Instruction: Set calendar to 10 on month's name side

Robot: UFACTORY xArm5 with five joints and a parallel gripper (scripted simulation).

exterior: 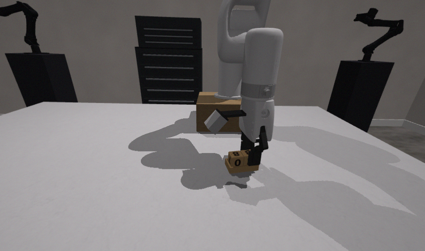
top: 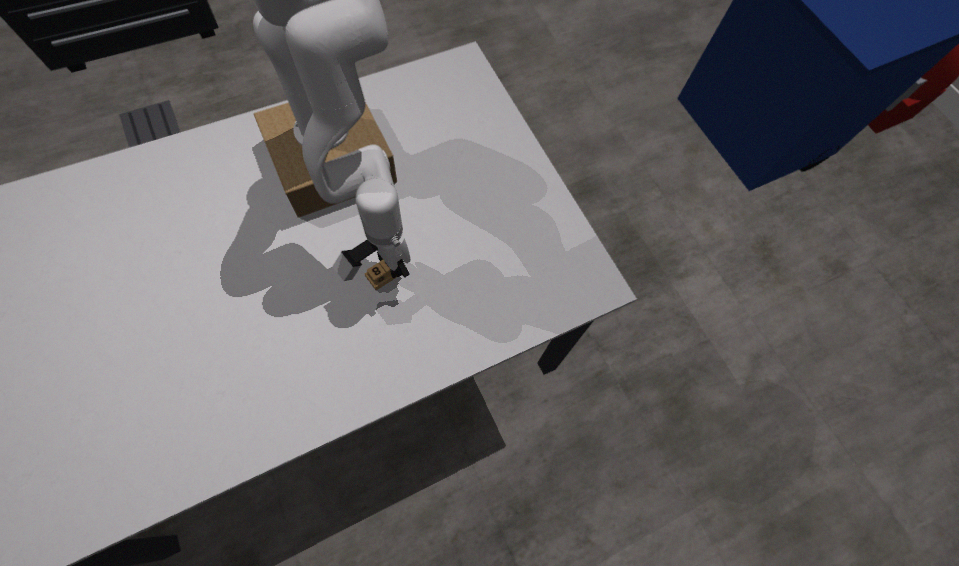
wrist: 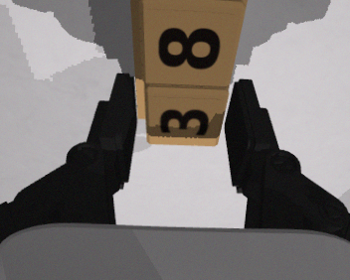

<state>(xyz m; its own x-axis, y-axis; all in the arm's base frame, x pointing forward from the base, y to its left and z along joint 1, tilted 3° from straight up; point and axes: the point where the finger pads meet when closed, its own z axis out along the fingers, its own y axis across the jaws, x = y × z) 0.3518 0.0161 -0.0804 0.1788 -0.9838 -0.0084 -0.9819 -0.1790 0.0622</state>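
Right now the wooden calendar tray is 3 cm below my hand and 2 cm to the right of it.
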